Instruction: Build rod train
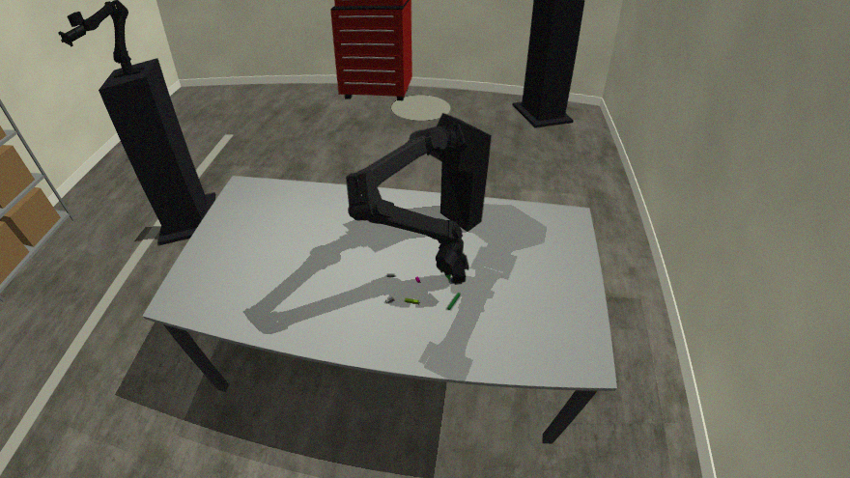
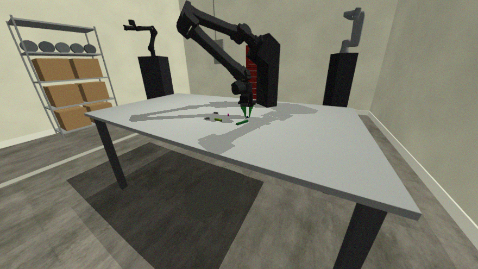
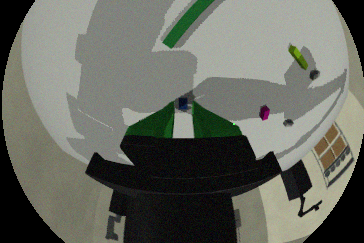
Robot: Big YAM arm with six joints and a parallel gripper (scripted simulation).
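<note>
Now: the blue rod 1 cm below my hand. From my hand the other things lie so: magenta rod (12 cm to the right, 4 cm behind, 1 cm below); green rod (10 cm ahead, 3 cm to the right, 1 cm below); lime rod (17 cm to the right, 5 cm ahead, 1 cm below).
</note>
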